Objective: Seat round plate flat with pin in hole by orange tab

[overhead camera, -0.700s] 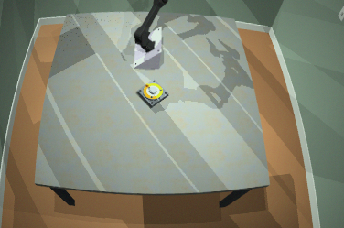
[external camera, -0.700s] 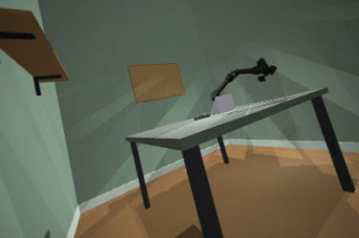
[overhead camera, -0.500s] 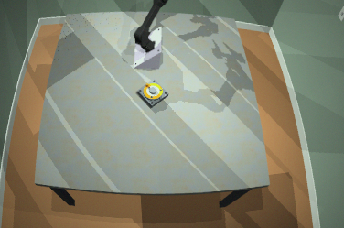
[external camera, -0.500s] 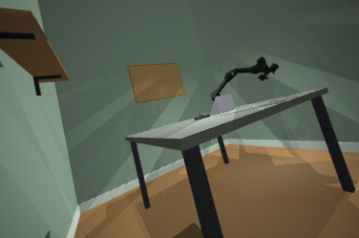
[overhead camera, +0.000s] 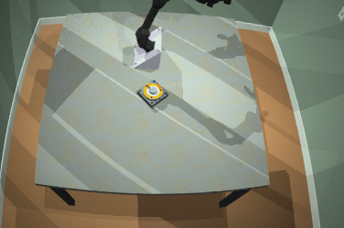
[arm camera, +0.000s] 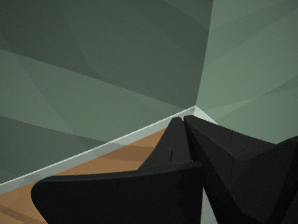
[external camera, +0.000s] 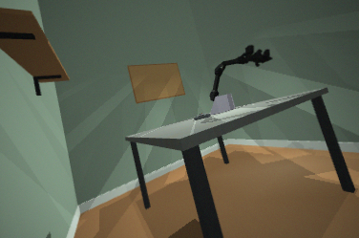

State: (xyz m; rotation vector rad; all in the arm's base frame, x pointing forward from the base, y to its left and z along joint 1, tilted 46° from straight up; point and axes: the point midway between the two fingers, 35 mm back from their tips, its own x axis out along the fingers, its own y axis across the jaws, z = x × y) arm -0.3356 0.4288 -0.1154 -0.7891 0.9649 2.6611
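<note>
Now: the square grey base 610 mm ahead of my gripper tip, 350 mm to the right of it and 320 mm below it.
</note>
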